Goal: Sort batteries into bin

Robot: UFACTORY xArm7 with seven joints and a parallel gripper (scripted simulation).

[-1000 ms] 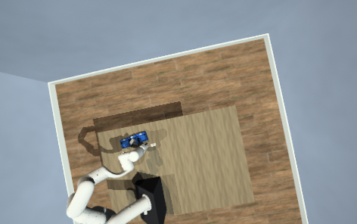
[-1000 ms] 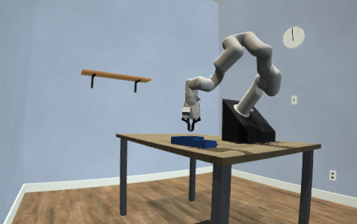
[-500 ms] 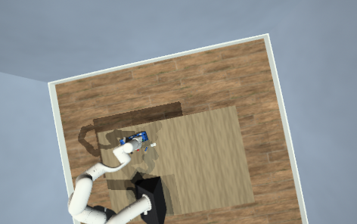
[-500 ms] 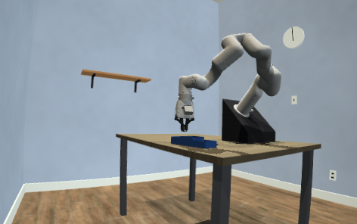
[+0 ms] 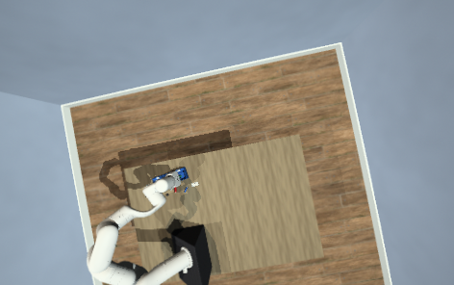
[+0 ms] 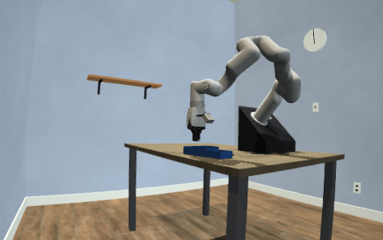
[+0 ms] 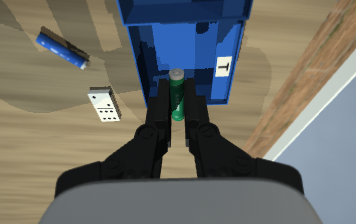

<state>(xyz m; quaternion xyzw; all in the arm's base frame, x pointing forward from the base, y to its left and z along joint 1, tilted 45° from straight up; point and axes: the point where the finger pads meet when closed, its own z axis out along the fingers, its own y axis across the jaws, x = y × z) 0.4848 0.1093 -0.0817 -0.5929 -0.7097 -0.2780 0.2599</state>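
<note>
The small blue battery lies 11 cm behind my hand, 2 cm to the right of it and 8 cm below it. Round my hand: red battery 10 cm behind, 6 cm to the left, 8 cm below; then blue bin 1 cm behind, 8 cm to the left, 7 cm below; then small green battery 2 cm below.
</note>
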